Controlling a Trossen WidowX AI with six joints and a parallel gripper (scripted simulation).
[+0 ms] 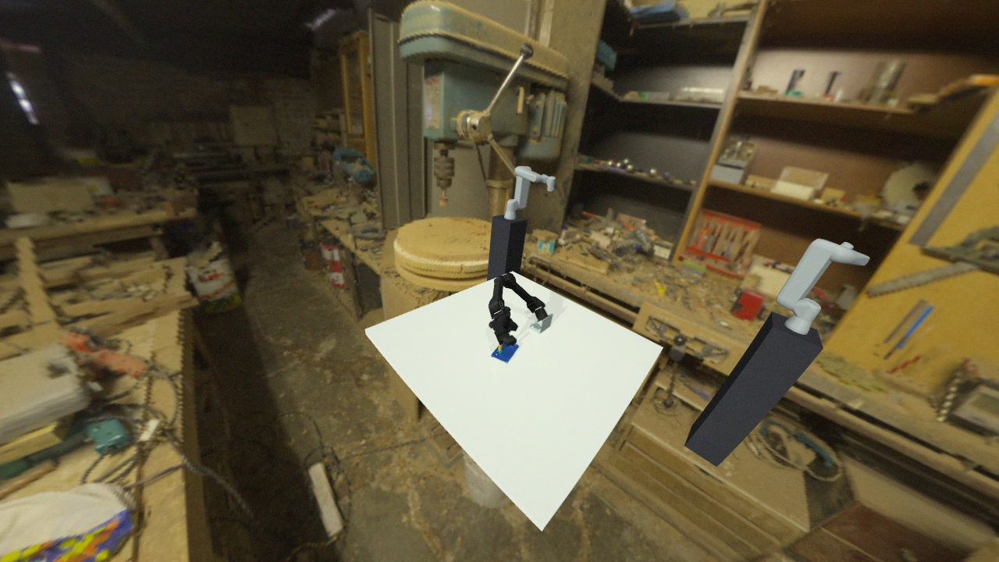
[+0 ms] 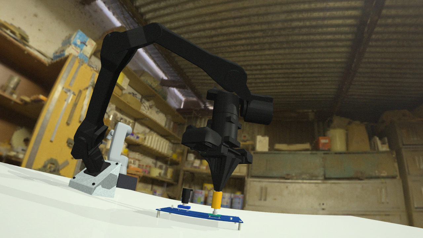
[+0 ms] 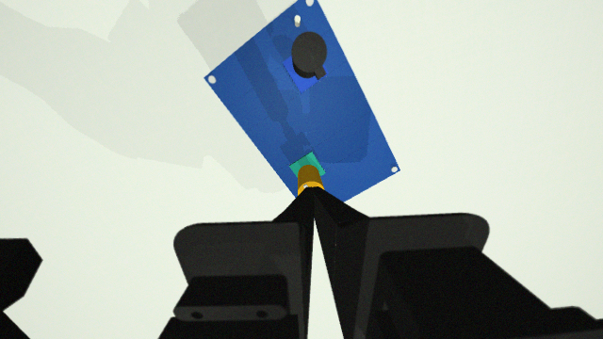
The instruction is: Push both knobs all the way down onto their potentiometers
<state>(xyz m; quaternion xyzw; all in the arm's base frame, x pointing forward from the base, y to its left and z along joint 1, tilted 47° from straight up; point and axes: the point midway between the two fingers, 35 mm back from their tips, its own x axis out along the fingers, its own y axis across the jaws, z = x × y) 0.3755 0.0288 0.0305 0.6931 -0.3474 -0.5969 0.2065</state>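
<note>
My gripper tip is now 1 cm above the yellow knob. Round my gripper tip: black knob: 8 cm behind, 2 cm to the left, 2 cm below.
</note>
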